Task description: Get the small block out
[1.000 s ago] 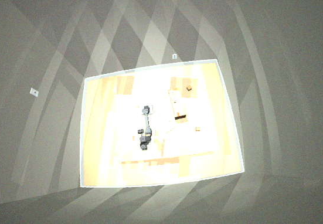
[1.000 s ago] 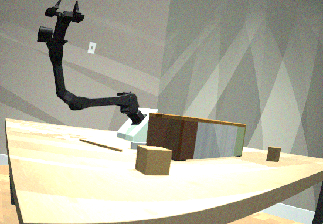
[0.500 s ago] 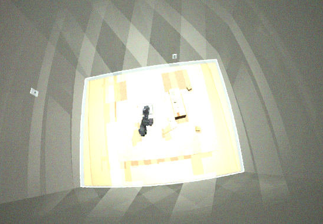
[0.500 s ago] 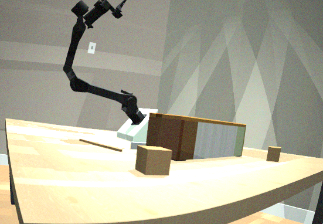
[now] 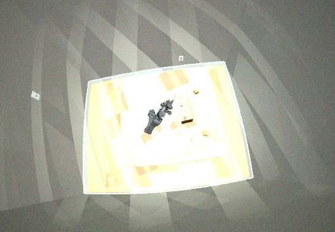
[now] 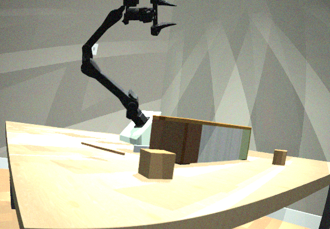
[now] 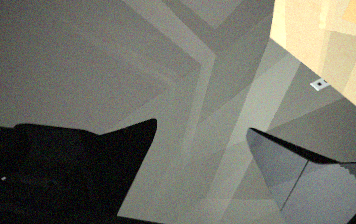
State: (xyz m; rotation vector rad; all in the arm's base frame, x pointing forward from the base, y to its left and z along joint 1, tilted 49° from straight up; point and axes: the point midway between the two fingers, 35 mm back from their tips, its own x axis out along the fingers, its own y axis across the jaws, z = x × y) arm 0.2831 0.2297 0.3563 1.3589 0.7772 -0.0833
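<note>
My gripper tip is 47 cm above the box, 10 cm short of it and 8 cm to the right of it. Also, from my gripper tip: thin wooden stick (53 cm below, 23 cm to the right, 2 cm behind).
</note>
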